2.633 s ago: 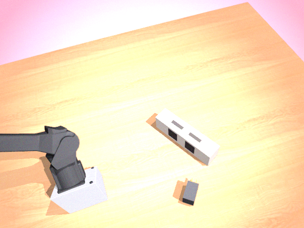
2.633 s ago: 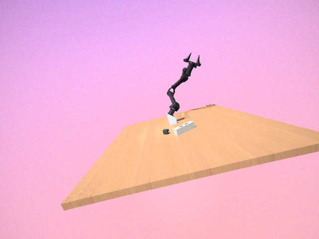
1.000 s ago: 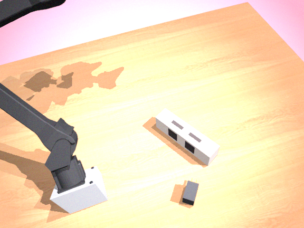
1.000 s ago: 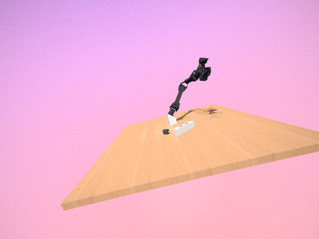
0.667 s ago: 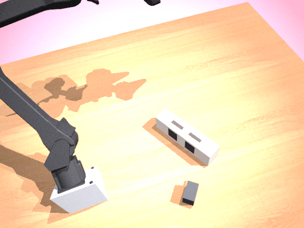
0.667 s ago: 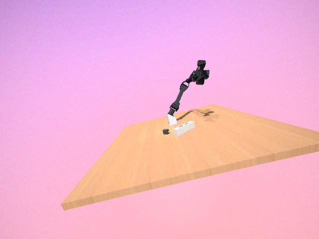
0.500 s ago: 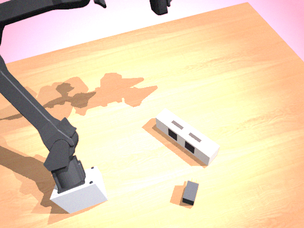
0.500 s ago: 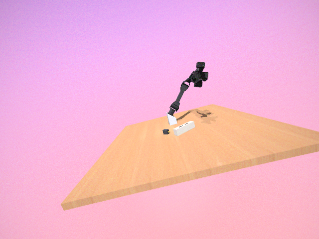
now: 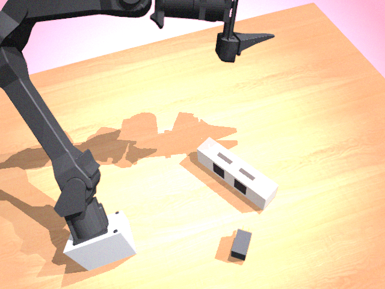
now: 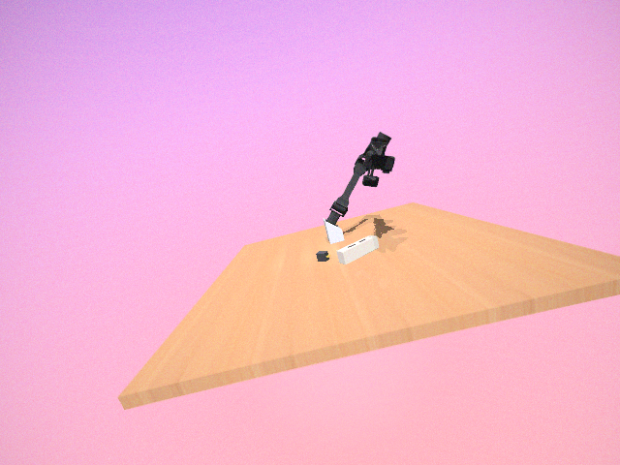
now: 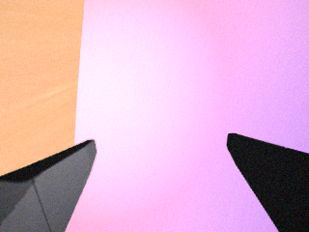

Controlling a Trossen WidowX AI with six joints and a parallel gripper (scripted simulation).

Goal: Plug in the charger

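Now: the grey charger 33 cm below my gripper tip, 24 cm to the right of it and 18 cm behind it.
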